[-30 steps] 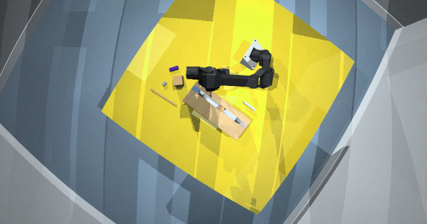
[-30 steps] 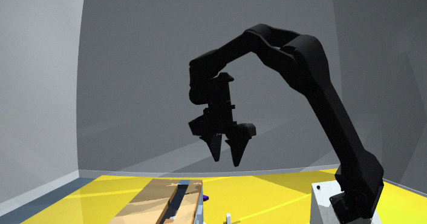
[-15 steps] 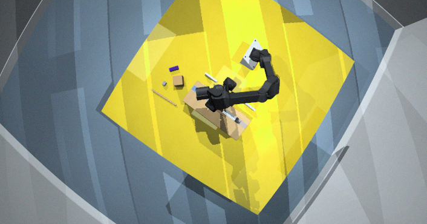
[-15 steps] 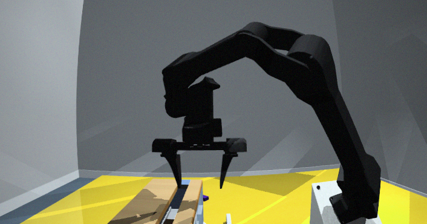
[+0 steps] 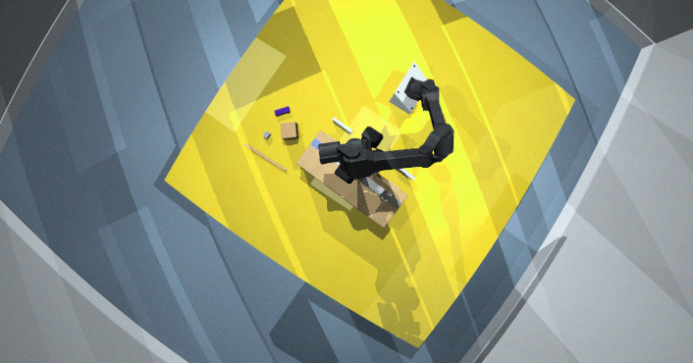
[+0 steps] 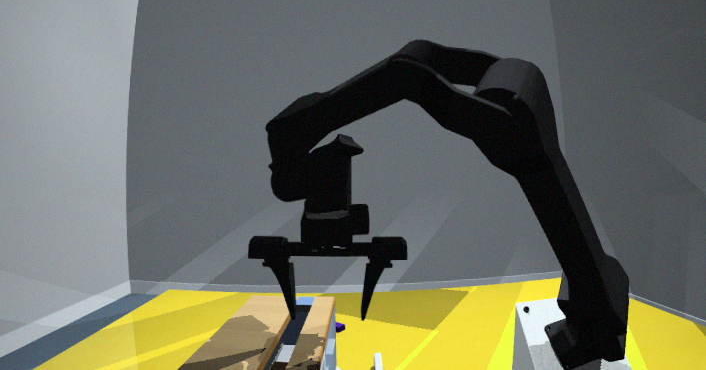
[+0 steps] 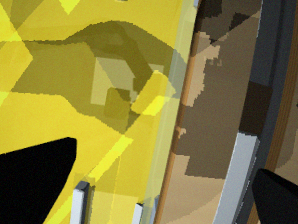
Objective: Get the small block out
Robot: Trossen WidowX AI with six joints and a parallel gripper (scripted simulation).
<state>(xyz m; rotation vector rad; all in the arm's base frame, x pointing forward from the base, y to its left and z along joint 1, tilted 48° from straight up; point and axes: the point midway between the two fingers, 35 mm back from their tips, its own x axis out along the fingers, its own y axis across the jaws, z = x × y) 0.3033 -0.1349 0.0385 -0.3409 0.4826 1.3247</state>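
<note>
The long tan box is 90 mm below my gripper tip, 40 mm ahead of it and 10 mm to the left of it. Round my gripper tip: brown block: 70 mm below, 60 mm ahead, 20 mm to the left; then tan cube: 290 mm to the right, 120 mm below, 20 mm ahead; then purple block: 360 mm to the right, 150 mm below, 40 mm behind.
</note>
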